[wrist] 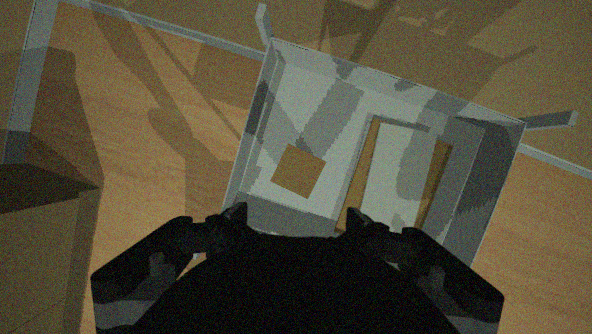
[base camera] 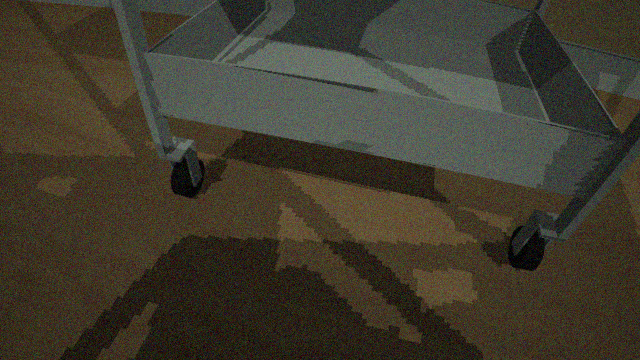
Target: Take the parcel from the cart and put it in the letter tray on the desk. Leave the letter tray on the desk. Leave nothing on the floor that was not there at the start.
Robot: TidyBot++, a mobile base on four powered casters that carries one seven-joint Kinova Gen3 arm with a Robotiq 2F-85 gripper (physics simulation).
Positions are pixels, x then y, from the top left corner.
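My gripper is visible in the wrist view (296, 215). A brown parcel is visible in the wrist view (298, 171). My gripper is out of frame in the base camera view. The brown parcel is out of frame in the base camera view.
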